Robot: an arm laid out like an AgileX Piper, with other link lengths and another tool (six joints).
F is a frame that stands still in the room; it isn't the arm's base.
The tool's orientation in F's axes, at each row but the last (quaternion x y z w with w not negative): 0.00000 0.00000 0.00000 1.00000; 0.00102 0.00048 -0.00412 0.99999; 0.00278 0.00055 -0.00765 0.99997; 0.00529 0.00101 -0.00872 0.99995; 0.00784 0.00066 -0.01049 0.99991; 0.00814 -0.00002 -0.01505 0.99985; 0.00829 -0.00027 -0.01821 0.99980; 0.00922 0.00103 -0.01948 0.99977
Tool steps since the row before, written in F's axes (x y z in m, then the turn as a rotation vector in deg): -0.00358 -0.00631 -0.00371 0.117 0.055 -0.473; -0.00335 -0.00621 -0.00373 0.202 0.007 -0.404; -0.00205 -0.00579 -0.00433 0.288 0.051 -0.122; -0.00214 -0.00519 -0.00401 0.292 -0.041 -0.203; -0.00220 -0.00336 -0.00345 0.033 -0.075 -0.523; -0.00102 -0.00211 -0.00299 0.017 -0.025 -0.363; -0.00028 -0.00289 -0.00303 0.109 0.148 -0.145; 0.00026 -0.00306 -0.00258 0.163 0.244 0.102
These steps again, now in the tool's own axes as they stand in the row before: -0.00358 -0.00631 -0.00371 0.117 0.055 -0.473; -0.00330 -0.00624 -0.00372 0.202 0.008 -0.404; -0.00196 -0.00584 -0.00430 0.287 0.055 -0.122; -0.00204 -0.00527 -0.00396 0.293 -0.038 -0.202; -0.00212 -0.00346 -0.00340 0.035 -0.082 -0.522; -0.00096 -0.00219 -0.00295 0.018 -0.030 -0.363; -0.00018 -0.00295 -0.00298 0.104 0.149 -0.148; 0.00039 -0.00309 -0.00252 0.153 0.252 0.098
